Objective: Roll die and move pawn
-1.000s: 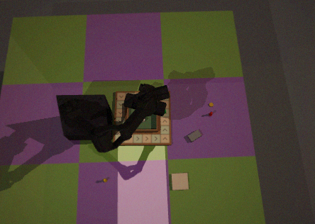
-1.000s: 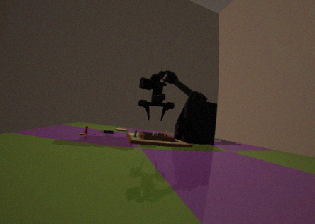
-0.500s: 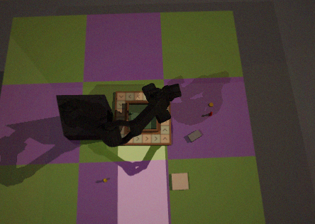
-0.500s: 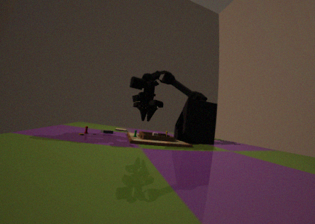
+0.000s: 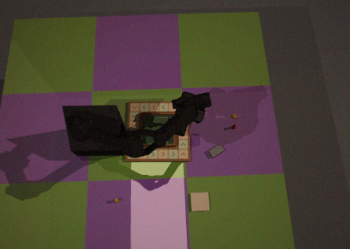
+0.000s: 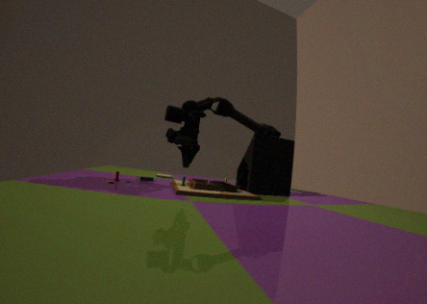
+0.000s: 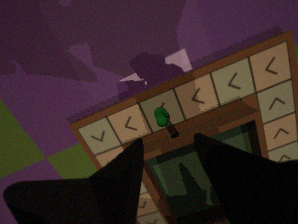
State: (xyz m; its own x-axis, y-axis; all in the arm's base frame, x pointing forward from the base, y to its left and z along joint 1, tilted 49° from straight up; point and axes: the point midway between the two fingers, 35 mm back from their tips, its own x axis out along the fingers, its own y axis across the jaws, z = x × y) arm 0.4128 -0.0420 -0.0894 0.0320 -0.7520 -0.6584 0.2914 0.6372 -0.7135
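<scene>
My gripper tip is 50 mm above the green pawn. Round my gripper tip: green dice tray 110 mm behind, 70 mm below, 30 mm to the right; then grey block 150 mm ahead, 120 mm to the right, 70 mm below; then red pawn 240 mm ahead, 60 mm below.
</scene>
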